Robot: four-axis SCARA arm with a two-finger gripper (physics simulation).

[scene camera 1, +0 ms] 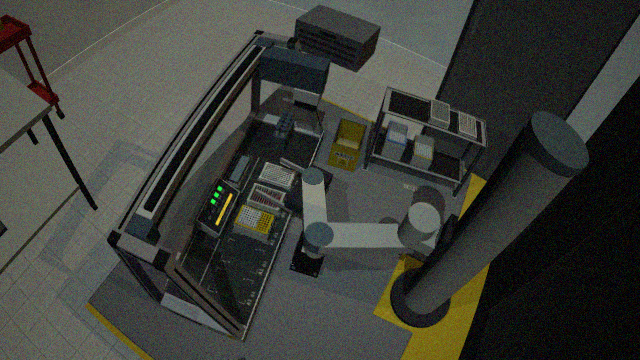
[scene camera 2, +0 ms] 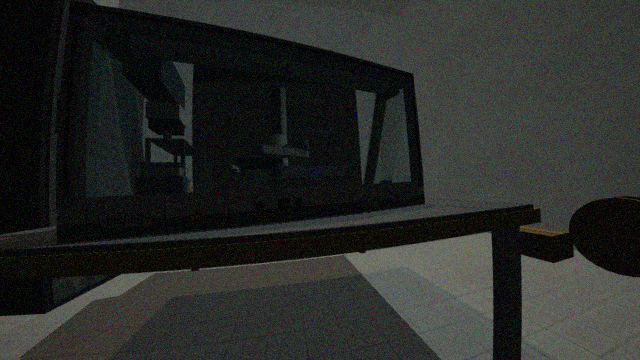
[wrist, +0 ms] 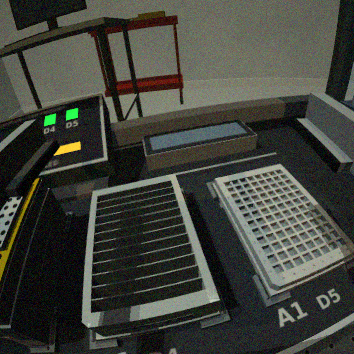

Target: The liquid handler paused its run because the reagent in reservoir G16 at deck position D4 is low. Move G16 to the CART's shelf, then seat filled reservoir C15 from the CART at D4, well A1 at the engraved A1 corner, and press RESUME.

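Places are measured from the arm's base along level axes (x ahead, y left, z up), in centimetres.
Pixels of known places: gripper, fingertip midpoint: (scene camera 1: 268,174) (scene camera 2: 254,166) (wrist: 169,115); arm's base, link origin: (scene camera 1: 420,298).
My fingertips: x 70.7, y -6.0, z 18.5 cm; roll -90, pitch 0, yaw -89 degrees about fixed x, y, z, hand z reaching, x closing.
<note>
Ahead of a thing's pixels: the offset from my fingertips to its middle. "*": to the spot under its first point.
Reservoir G16 {dx -1.4, dy +3.3, dz -9.9 cm} (scene camera 1: 266,196) (wrist: 188,216) sits at D4 as a slatted white-rimmed tray. Its label cannot be read. My gripper (scene camera 1: 274,181) (wrist: 169,115) is open and empty above the deck. In the wrist view its dark left finger is beyond the left side of G16, and its right finger is far to the right, above the D5 side. The CART (scene camera 1: 415,172) stands behind the arm, with two pale labware pieces {dx -44.9, dy -49.5, dz +19.3 cm} (scene camera 1: 440,113) {dx -57.5, dy -52.5, dz +18.4 cm} (scene camera 1: 468,124) on top; which is C15 cannot be told. The status panel {* dx +9.3, dy +19.4, dz -4.7 cm} (scene camera 1: 217,207) (wrist: 90,112) shows green lights and a yellow bar. RESUME cannot be made out.
A white well plate {dx +1.3, dy -8.8, dz -10.7 cm} (scene camera 1: 277,174) (wrist: 272,220) stands at D5, beside G16. A yellow tip rack {dx -4.1, dy +15.4, dz -8.2 cm} (scene camera 1: 260,220) (wrist: 4,262) is on the other side. The yellow waste bin {dx -14.7, dy -39.1, dz -10.5 cm} (scene camera 1: 344,157) stands between deck and CART. Frame posts and a raised grey block (wrist: 330,125) border the deck.
</note>
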